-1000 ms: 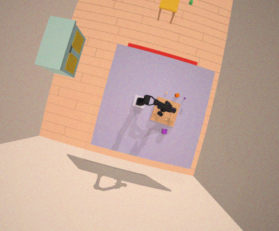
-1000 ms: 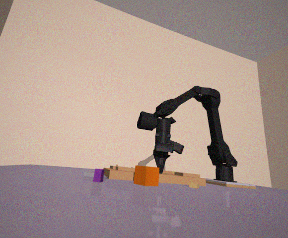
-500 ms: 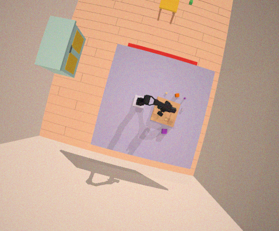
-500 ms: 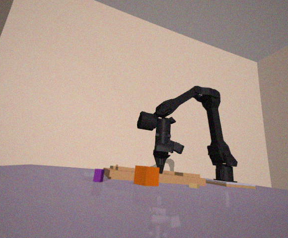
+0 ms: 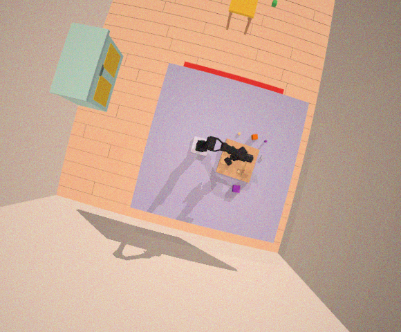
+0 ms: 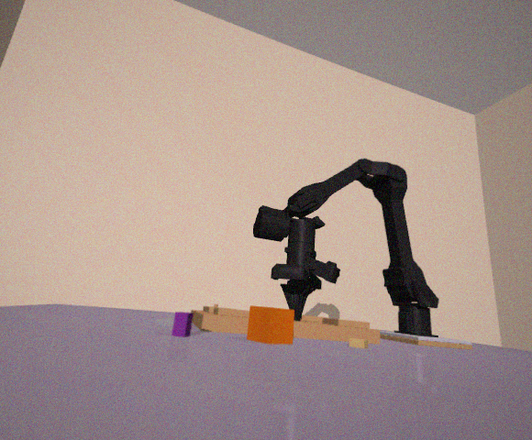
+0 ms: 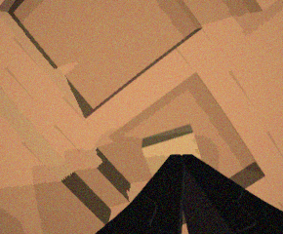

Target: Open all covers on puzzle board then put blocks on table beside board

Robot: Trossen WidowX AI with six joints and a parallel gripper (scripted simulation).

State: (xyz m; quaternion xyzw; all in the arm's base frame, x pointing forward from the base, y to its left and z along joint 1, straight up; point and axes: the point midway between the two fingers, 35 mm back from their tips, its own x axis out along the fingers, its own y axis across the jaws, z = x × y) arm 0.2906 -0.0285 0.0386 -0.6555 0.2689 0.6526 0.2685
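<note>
Right now my gripper tip is 40 mm short of the wooden puzzle board and 10 mm to the left of it. The rest, counted from my gripper tip: grey flat piece (250 mm ahead, 40 mm to the left, 10 mm below); then orange block (150 mm ahead, 200 mm to the left).
</note>
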